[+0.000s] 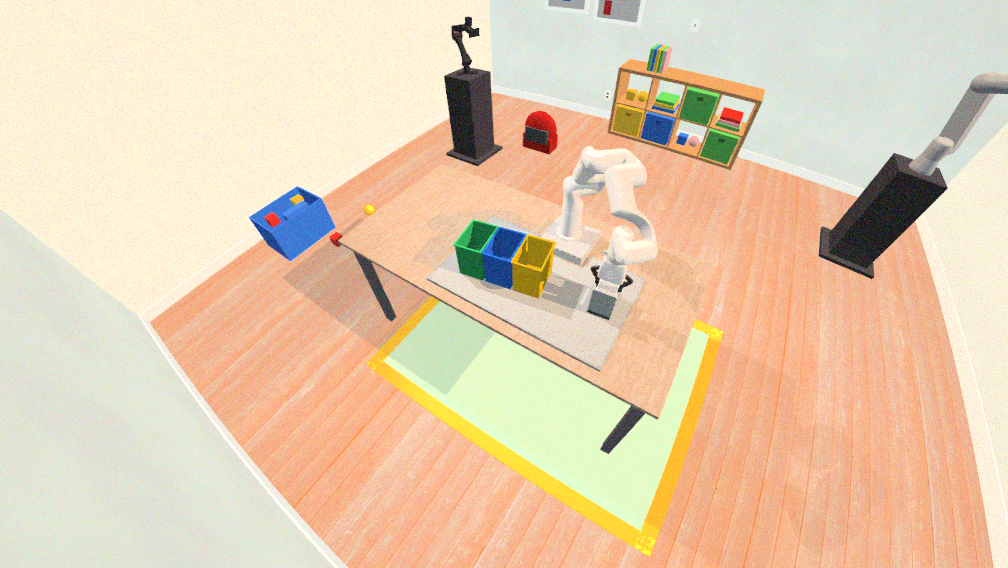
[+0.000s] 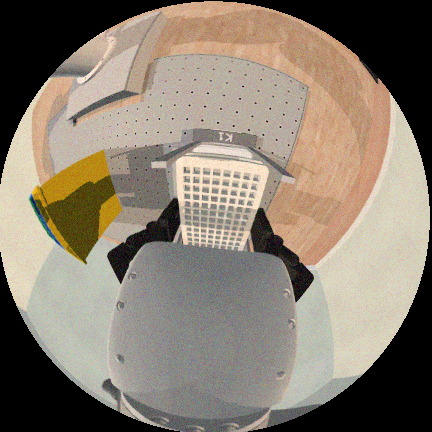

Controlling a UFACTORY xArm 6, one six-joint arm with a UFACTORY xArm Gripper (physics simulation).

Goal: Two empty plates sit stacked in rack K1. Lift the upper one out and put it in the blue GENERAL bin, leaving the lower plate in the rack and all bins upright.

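Places are measured from the arm's base along level axes (x right, y back, z down), in metres.
Pixels of known places: gripper, fingertip midpoint: (image 1: 607, 288) (image 2: 216, 213); arm's base, origin of the base link: (image 1: 568, 232).
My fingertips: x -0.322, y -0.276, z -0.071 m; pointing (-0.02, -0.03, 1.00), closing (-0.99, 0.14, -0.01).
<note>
For each thing: its top centre in the pictures, then the offset to it from my fingertips. Level surfaces: height alone.
- upper plate, middle of its top: (image 2: 216, 217) (image 1: 608, 287) dx +0.000, dy -0.001, dz -0.007 m
- grey rack K1, middle of its top: (image 2: 215, 238) (image 1: 610, 279) dx +0.001, dy +0.009, dz -0.045 m
- lower plate, middle of its top: (image 2: 218, 187) dx +0.000, dy -0.001, dz +0.069 m
- blue bin, middle of its top: (image 2: 43, 222) (image 1: 504, 243) dx +0.445, dy -0.089, dz -0.076 m
- green bin, middle of its top: (image 1: 476, 235) dx +0.574, dy -0.116, dz -0.076 m
- yellow bin, middle of its top: (image 2: 51, 228) (image 1: 534, 251) dx +0.315, dy -0.062, dz -0.076 m
- grey perforated board, its level: dz +0.103 m
- wooden table, its level: dz +0.116 m
My gripper (image 1: 610, 282) (image 2: 216, 213) is shut on the upper plate (image 1: 608, 287) (image 2: 222, 186), a cream plate with a grid of square wells, gripped by its two long sides. It holds the plate level above the grey rack K1 (image 1: 601, 304) (image 2: 202, 135). Inside the rack, a pale strip of the lower plate (image 2: 220, 148) shows past the held plate's end; the rest is hidden. The blue bin (image 1: 500, 266) stands upright between the green and yellow bins; its label is not readable.
The green bin (image 1: 469, 261) and yellow bin (image 1: 529, 276) (image 2: 75, 200) stand upright; the yellow one is nearest the rack. Bins and rack stand on a grey perforated board (image 1: 564, 324) (image 2: 225, 85) on the wooden table (image 1: 638, 366). The arm's base is behind the bins.
</note>
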